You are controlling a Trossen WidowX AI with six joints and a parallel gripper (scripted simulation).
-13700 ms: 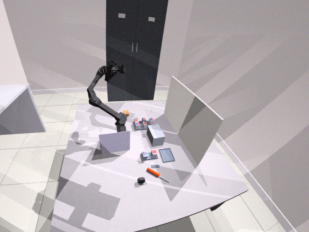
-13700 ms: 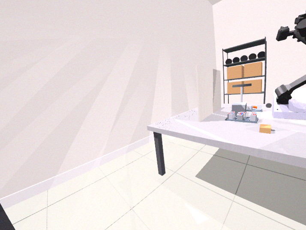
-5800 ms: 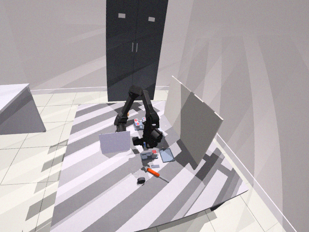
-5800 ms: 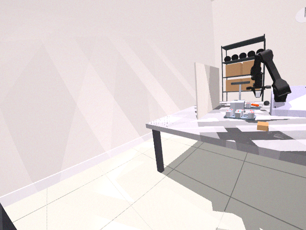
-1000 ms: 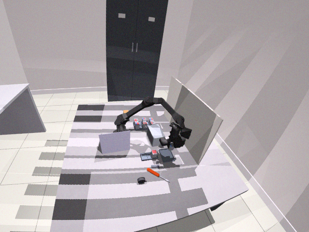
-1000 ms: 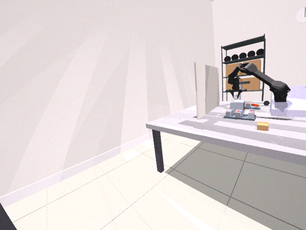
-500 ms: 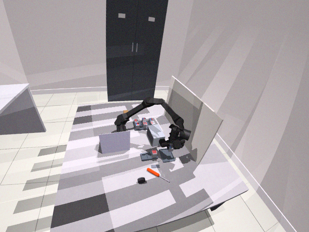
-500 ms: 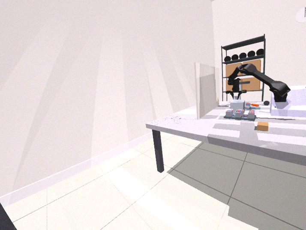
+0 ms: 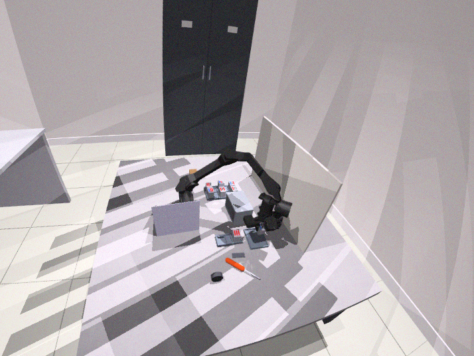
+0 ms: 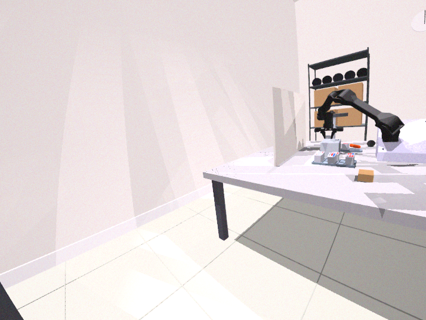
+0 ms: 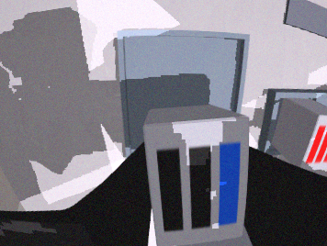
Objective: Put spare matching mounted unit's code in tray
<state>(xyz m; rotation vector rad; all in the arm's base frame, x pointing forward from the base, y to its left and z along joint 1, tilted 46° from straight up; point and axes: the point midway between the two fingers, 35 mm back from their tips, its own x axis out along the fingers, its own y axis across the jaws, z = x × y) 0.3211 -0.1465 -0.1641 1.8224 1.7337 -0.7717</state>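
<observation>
My gripper tip is now 60 mm above the tray, 10 mm to the right of it and 10 mm past it. The rest, counted from my gripper tip: grey spare block 30 mm above; then holder 150 mm behind, 60 mm below, 30 mm to the left; then grey mounted unit 210 mm to the left, 30 mm behind, 20 mm below.
</observation>
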